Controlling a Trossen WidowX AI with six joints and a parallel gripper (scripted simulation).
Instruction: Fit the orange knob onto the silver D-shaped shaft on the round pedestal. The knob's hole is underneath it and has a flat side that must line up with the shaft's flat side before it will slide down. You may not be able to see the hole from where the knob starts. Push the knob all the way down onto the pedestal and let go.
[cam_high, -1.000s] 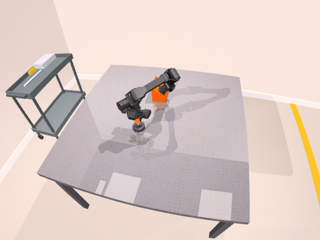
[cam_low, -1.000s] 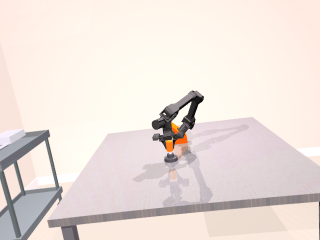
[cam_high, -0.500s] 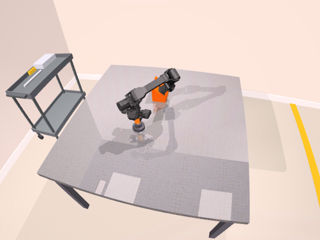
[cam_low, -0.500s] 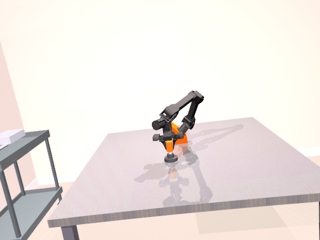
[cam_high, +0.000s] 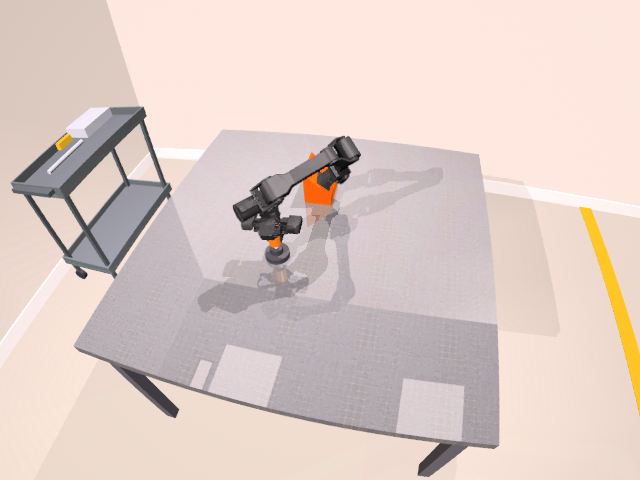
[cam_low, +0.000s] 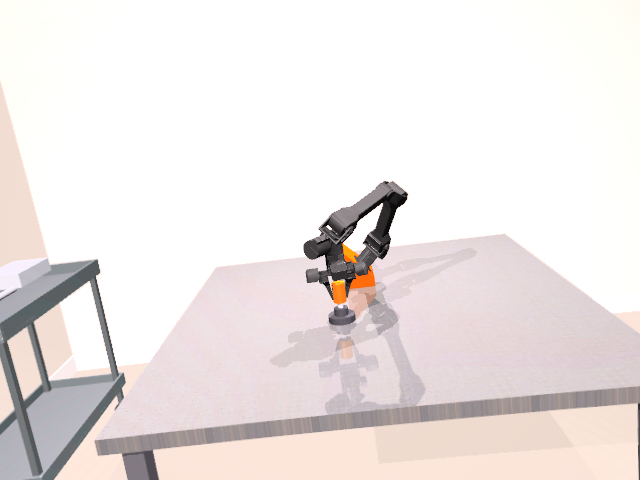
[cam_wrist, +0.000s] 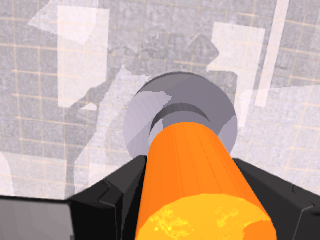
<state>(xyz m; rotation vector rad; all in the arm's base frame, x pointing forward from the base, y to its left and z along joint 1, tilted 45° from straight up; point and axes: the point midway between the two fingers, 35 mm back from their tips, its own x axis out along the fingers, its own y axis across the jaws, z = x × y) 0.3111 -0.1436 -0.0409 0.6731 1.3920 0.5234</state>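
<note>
My gripper tip is now 3 cm below the orange knob. The rest, counted from my gripper tip: round pedestal 4 cm below.
</note>
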